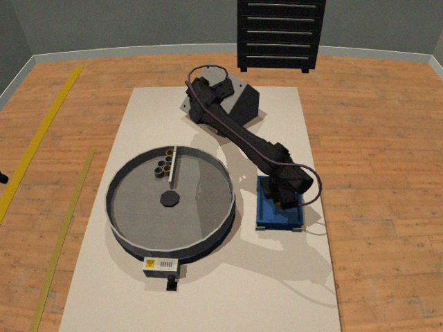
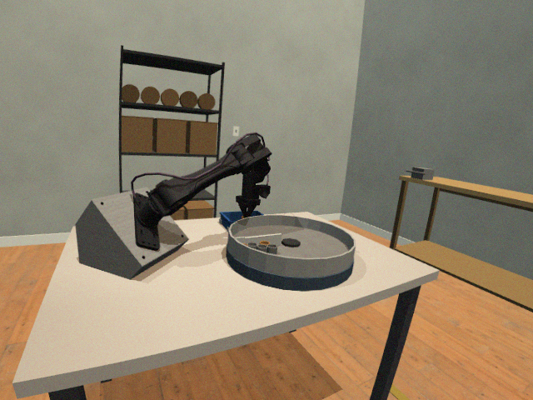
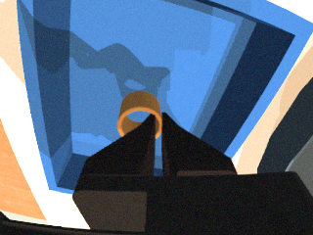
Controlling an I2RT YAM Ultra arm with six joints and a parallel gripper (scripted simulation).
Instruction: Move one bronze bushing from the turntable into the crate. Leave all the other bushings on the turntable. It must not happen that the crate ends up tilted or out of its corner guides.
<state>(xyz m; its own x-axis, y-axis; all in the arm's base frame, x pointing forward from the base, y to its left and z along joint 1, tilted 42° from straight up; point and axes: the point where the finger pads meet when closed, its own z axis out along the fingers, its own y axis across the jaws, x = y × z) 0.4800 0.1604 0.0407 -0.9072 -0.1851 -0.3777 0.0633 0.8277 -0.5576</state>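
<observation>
My hand is 20 mm above the blue crate and 10 mm to the right of it. Also, from my hand: grey turntable: 330 mm to the right, 80 mm behind, 10 mm above.
</observation>
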